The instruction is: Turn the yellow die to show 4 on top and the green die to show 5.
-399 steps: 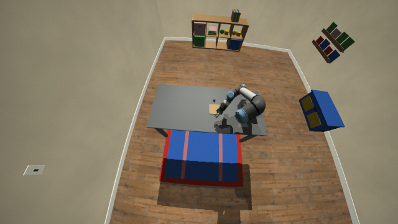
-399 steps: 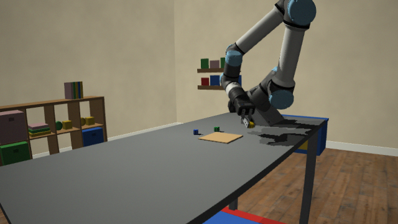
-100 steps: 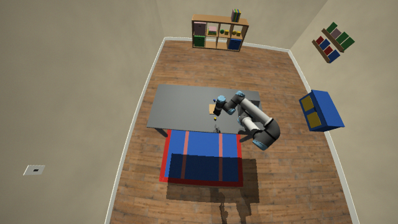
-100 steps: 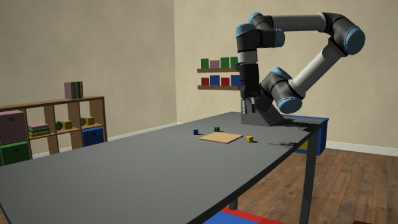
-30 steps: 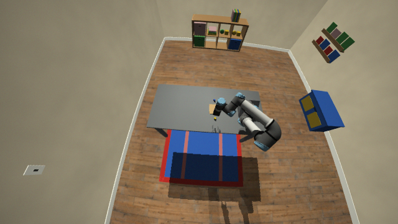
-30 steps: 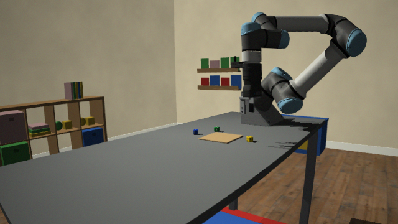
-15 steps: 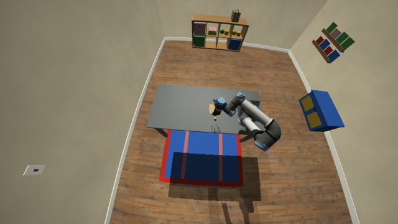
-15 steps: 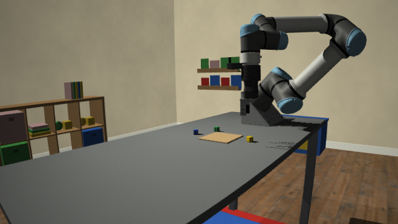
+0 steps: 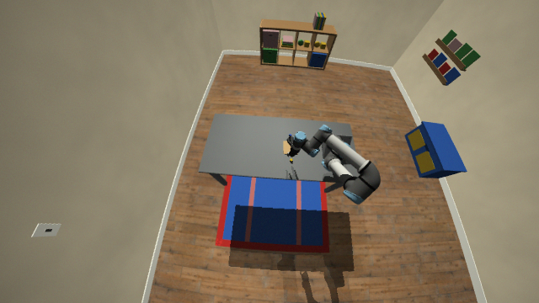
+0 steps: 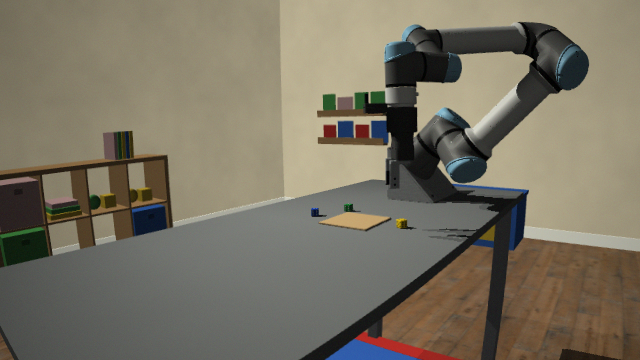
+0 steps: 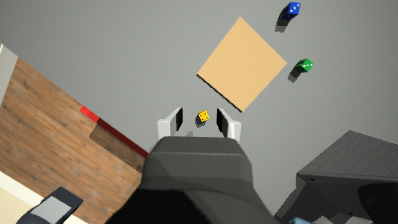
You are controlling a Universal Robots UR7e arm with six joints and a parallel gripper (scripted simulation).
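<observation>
My hand is 20 mm past the yellow die, 20 mm to the right of it and 110 mm above it. The rest, counted from my hand: tan mat 30 mm behind, 120 mm to the right, 120 mm below; blue die 30 mm behind, 250 mm to the right, 110 mm below; green die 130 mm behind, 200 mm to the right, 110 mm below.
</observation>
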